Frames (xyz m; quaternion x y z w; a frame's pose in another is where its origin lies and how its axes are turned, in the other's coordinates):
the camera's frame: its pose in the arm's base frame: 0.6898 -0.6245 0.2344 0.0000 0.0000 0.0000 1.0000
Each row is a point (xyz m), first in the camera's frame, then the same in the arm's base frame.
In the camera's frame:
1: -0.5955 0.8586 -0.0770
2: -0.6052 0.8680 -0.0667
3: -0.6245 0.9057 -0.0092
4: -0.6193 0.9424 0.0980
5: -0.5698 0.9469 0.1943
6: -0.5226 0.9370 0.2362
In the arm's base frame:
1: 0.0943 0.2341 0.1574
2: 0.0846 0.2435 0.1677
3: 0.0653 0.2812 0.2252
4: 0.0705 0.3179 0.3324
5: 0.1200 0.3224 0.4287
6: 0.1672 0.3125 0.4706

